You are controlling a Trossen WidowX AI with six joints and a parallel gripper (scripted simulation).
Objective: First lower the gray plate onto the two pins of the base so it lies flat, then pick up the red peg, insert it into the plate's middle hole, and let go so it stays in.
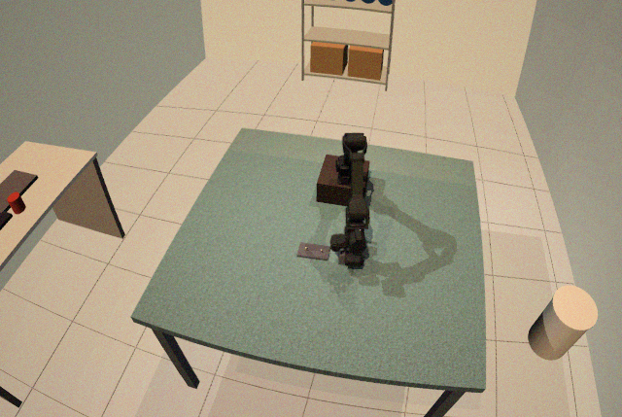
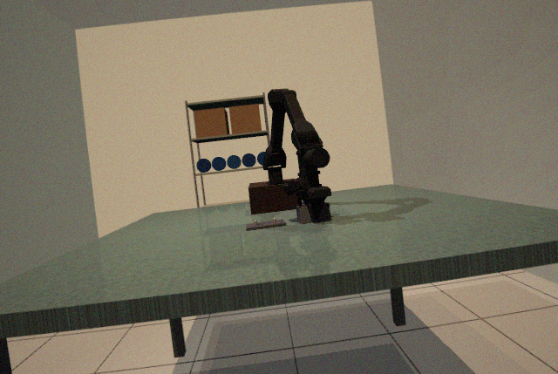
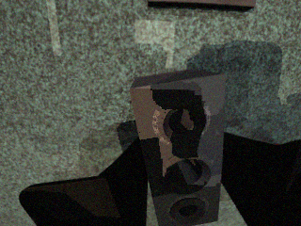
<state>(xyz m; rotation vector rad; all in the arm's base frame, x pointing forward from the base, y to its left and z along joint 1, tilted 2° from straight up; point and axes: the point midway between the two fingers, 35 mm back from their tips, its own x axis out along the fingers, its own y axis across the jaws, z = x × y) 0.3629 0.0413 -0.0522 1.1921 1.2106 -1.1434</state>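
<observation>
Now: gripper tip 30 mm past the base and 150 mm to the left of it. From my gripper tip the other things lie so: red peg (110 mm behind, 40 mm to the left, 30 mm above); then gray plate (30 mm above).
</observation>
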